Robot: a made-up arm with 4 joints.
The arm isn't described. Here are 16 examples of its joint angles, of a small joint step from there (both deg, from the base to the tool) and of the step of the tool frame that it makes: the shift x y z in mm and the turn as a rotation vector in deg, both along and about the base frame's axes.
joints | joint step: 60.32 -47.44 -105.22 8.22 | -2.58 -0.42 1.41 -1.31
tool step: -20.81 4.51 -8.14 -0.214 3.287 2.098
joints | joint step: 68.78 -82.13 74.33 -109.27 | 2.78 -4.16 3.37 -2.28
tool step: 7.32 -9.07 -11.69 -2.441 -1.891 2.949
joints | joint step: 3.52 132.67 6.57 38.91 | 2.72 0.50 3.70 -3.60
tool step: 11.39 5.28 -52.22 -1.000 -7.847 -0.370
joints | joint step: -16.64 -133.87 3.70 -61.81 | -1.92 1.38 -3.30 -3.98
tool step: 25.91 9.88 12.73 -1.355 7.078 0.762
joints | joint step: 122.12 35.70 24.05 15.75 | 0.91 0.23 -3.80 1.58
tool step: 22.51 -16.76 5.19 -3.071 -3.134 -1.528
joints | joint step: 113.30 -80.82 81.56 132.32 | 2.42 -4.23 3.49 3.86
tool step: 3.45 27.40 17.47 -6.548 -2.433 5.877
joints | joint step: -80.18 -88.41 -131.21 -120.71 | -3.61 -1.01 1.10 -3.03
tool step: 8.62 -9.71 -1.38 1.587 1.656 -3.118
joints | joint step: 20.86 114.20 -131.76 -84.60 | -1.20 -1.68 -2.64 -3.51
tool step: -17.03 18.91 -2.84 3.471 4.447 2.851
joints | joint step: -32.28 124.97 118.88 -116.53 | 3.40 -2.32 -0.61 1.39
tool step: -2.28 4.31 -34.92 3.495 -3.612 -1.047
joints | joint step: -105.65 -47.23 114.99 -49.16 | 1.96 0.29 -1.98 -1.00
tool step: -4.29 3.49 14.66 -0.830 -3.606 1.462
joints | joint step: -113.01 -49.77 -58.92 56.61 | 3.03 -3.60 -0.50 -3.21
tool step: -10.17 25.84 -12.94 -3.645 -2.048 -5.396
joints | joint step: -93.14 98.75 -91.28 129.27 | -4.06 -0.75 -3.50 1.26
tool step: 14.48 3.01 -8.59 3.505 4.503 0.194
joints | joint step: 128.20 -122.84 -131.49 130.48 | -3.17 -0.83 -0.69 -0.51
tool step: -5.12 3.03 -17.38 -0.109 3.264 1.427
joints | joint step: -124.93 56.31 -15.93 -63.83 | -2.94 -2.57 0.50 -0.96
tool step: 29.10 13.53 -2.05 -2.435 2.469 -1.720
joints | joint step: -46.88 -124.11 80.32 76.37 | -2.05 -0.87 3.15 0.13
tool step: 6.47 2.23 3.76 2.587 0.248 0.991
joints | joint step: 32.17 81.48 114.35 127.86 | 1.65 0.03 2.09 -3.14
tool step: 6.14 10.66 0.32 -1.387 -0.009 -3.127
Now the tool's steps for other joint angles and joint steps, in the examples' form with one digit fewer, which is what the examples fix.
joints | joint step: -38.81 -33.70 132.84 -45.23 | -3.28 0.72 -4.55 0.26
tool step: 8.2 -2.0 11.0 -2.11 -0.43 -1.67
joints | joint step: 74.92 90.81 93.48 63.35 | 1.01 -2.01 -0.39 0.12
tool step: -5.9 -3.0 0.0 0.16 -1.02 2.16
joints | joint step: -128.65 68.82 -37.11 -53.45 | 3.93 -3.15 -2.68 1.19
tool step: -37.6 9.7 -8.0 0.83 -4.11 -3.62
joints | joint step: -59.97 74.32 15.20 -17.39 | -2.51 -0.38 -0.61 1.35
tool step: 14.6 -1.4 28.6 1.18 3.60 -0.18
